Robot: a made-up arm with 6 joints. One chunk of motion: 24 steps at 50 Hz.
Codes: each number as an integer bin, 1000 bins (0 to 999) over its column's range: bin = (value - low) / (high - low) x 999, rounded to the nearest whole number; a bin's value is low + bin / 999 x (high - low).
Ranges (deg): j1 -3..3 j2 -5..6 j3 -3..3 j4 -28..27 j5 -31..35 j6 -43..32
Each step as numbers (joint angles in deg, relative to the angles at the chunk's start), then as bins.
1 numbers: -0.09 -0.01 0.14 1.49 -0.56 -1.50
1 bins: 485 453 523 536 461 553
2 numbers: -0.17 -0.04 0.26 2.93 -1.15 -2.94
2 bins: 471 450 543 562 452 534
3 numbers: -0.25 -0.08 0.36 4.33 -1.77 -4.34
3 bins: 458 447 559 587 442 515
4 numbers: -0.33 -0.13 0.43 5.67 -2.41 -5.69
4 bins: 445 442 571 612 433 497
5 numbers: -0.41 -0.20 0.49 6.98 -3.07 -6.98
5 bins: 431 436 581 635 423 480
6 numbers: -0.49 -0.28 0.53 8.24 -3.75 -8.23
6 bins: 418 429 588 658 412 463
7 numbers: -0.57 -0.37 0.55 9.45 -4.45 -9.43
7 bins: 405 420 591 680 402 447
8 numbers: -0.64 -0.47 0.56 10.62 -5.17 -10.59
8 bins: 393 411 593 701 391 432
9 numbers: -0.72 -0.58 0.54 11.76 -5.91 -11.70
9 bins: 380 401 589 722 380 417
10 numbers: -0.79 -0.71 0.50 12.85 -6.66 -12.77
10 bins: 368 390 583 742 368 403
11 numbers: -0.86 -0.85 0.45 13.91 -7.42 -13.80
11 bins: 356 377 574 761 357 389
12 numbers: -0.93 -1.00 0.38 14.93 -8.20 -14.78
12 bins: 345 363 563 780 345 376
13 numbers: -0.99 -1.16 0.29 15.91 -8.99 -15.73
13 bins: 335 349 548 798 333 363
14 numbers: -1.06 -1.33 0.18 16.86 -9.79 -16.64
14 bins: 323 333 529 815 321 351
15 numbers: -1.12 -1.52 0.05 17.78 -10.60 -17.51
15 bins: 313 316 508 832 309 340
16 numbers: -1.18 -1.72 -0.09 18.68 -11.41 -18.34
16 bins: 303 298 485 848 297 328
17 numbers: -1.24 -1.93 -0.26 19.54 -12.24 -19.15
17 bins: 293 279 456 863 284 318
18 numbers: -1.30 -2.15 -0.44 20.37 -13.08 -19.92
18 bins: 283 259 426 879 271 307
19 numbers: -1.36 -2.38 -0.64 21.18 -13.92 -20.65
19 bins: 273 238 393 893 259 298
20 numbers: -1.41 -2.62 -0.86 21.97 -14.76 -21.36
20 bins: 265 216 356 908 246 288
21 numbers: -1.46 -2.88 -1.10 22.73 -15.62 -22.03
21 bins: 256 193 316 921 233 279
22 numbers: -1.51 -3.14 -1.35 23.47 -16.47 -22.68
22 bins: 248 169 275 935 220 271
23 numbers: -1.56 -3.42 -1.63 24.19 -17.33 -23.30
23 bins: 240 143 228 948 207 262
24 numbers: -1.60 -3.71 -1.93 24.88 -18.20 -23.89
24 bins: 233 117 178 960 194 255
